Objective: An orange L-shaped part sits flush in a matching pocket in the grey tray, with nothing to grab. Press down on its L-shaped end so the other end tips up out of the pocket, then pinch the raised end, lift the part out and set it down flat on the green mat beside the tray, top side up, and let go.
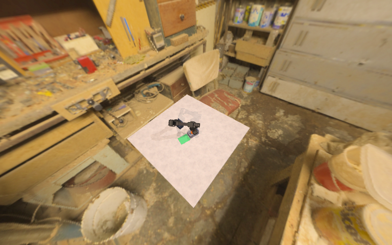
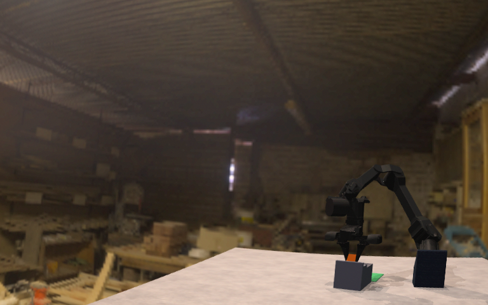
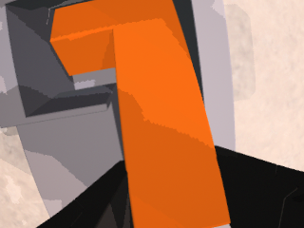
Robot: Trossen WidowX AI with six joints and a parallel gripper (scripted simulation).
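The green mat lies 130 mm to the right of my gripper tip, 80 mm below it and 60 mm behind it. Round my gripper tip: orange L-shaped part: 40 mm to the left, 30 mm below.
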